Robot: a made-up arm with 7 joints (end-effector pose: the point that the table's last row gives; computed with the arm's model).
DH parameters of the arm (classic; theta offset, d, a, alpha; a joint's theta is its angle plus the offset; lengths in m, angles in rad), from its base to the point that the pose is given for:
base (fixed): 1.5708 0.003 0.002 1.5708
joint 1: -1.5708 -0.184 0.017 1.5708
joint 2: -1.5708 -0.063 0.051 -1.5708
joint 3: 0 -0.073 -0.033 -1.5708
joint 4: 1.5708 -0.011 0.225 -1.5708
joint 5: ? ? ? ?
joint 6: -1.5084 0 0.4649 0
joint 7: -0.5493 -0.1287 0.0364 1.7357
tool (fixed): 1.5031 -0.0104 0 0
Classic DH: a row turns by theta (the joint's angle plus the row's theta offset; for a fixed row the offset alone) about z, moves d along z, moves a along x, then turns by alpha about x.
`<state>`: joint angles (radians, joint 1 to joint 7).
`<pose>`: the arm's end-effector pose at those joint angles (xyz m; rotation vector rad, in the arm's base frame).
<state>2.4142 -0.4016 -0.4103 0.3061 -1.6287 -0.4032 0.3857</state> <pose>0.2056 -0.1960 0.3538 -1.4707 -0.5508 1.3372</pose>
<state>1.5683 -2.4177 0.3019 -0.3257 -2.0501 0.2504 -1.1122</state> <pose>-0.1024 0.6683 0.1299 1.0705 0.7447 -0.6667</pose>
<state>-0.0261 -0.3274 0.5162 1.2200 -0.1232 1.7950 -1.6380</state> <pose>-0.0525 -0.5692 0.2580 0.3775 1.7591 1.9847</pose>
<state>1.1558 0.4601 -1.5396 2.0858 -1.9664 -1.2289 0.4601</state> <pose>-0.1842 -0.0162 -0.1739 0.9021 -0.5327 -0.0569</pose>
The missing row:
joint 5: 1.5708 0.019 0.076 -1.5708
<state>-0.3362 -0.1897 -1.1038 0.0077 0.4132 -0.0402 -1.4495</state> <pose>0.1606 0.5536 0.1439 0.6957 1.3126 -1.8926</pose>
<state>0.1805 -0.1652 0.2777 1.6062 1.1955 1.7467 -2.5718</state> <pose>-0.4391 -0.2206 0.1441 0.6300 0.1102 1.5604</pose>
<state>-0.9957 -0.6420 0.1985 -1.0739 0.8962 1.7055 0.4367</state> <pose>-0.2493 -0.2684 0.3222 -0.3475 1.0160 -0.0673</pose>
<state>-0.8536 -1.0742 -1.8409 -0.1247 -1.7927 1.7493 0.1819</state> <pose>0.4089 0.3356 0.4948 -2.0234 0.7287 0.7179</pose>
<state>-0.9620 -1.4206 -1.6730 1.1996 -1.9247 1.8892 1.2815</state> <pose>0.2430 0.7195 -0.2439 -1.7813 1.1284 1.0043</pose>
